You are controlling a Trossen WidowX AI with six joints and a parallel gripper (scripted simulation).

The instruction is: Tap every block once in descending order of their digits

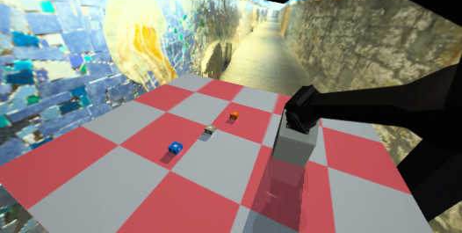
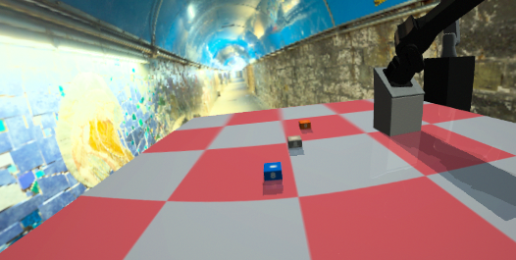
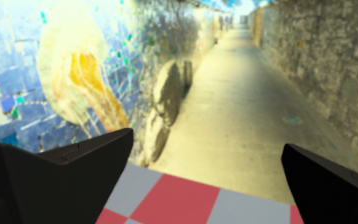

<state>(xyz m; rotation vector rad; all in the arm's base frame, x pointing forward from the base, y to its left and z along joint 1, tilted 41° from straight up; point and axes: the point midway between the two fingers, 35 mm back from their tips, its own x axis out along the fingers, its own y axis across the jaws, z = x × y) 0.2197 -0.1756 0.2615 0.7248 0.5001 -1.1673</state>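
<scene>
My gripper tip is 450 mm above the blue block, 150 mm to the right of it and 140 mm short of it. The rest, counted from my gripper tip: orange block 450 mm below, 120 mm to the right, 30 mm ahead; then grey block 450 mm below, 80 mm ahead, 20 mm to the left.
</scene>
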